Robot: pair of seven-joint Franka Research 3 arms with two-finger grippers.
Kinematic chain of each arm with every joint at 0, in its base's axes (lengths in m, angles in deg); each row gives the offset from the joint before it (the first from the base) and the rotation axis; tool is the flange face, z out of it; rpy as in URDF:
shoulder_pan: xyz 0 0 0.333 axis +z
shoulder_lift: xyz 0 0 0 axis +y
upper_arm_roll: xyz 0 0 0.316 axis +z
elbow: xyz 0.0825 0 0 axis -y
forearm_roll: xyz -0.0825 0 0.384 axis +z
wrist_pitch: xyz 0 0 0 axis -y
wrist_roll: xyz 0.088 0 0 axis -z
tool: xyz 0 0 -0.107 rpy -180 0 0
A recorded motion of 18 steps. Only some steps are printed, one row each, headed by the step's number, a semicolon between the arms.
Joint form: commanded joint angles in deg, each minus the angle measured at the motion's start. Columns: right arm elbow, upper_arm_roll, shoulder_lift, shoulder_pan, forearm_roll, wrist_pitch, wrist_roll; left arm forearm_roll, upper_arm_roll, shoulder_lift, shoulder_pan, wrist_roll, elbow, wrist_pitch.
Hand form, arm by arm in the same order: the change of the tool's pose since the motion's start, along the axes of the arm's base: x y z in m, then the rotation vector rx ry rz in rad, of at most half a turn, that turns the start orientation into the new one. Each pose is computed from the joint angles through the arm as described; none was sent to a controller.
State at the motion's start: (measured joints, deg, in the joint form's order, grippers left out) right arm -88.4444 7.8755 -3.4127 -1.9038 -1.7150 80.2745 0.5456; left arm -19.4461 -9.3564 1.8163 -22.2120 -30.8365 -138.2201 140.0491
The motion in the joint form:
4: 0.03 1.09 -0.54 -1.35 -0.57 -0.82 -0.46; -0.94 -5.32 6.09 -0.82 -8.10 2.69 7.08
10: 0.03 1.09 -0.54 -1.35 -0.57 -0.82 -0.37; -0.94 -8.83 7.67 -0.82 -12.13 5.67 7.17
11: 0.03 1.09 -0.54 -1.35 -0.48 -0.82 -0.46; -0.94 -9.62 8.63 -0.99 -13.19 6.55 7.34
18: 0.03 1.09 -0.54 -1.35 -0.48 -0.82 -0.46; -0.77 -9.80 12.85 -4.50 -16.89 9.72 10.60
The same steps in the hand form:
4: -0.0043 -0.0032 0.0039 -0.0122 0.0038 0.0019; -0.0078 -0.0536 -0.0224 -0.0292 -0.0147 0.0729
10: -0.0043 -0.0032 0.0039 -0.0123 0.0037 0.0003; -0.0142 -0.0891 -0.0142 -0.0559 -0.0090 0.0832
11: -0.0043 -0.0030 0.0039 -0.0106 0.0039 0.0020; -0.0163 -0.0989 -0.0159 -0.0613 -0.0017 0.0863
18: -0.0043 -0.0030 0.0039 -0.0106 0.0039 0.0020; -0.0234 -0.1362 -0.0267 -0.0886 -0.0058 0.1012

